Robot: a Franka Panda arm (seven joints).
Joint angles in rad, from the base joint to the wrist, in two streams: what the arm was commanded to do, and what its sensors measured. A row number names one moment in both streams.
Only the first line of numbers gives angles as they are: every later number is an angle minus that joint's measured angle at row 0.
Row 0, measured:
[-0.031, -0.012, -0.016, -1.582, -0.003, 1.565, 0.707]
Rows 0 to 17, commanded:
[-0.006, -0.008, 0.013, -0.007, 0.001, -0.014, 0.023]
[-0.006, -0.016, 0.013, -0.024, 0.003, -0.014, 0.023]
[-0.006, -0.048, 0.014, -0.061, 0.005, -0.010, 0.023]
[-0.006, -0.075, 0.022, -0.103, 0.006, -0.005, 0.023]
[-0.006, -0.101, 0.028, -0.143, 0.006, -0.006, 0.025]
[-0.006, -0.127, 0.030, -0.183, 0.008, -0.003, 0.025]
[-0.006, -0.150, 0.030, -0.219, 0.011, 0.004, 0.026]
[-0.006, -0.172, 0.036, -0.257, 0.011, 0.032, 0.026]
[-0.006, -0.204, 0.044, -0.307, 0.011, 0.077, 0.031]
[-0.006, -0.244, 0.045, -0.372, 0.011, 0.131, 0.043]
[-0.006, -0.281, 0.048, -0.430, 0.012, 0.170, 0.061]
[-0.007, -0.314, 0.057, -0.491, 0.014, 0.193, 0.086]
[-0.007, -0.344, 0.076, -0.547, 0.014, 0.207, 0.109]
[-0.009, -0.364, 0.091, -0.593, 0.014, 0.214, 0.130]
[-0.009, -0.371, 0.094, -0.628, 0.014, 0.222, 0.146]
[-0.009, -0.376, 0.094, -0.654, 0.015, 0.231, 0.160]
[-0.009, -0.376, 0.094, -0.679, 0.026, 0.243, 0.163]
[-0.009, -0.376, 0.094, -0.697, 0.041, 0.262, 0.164]
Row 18, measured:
[0.000, -0.340, 0.085, -0.600, 0.007, 0.199, 0.138]
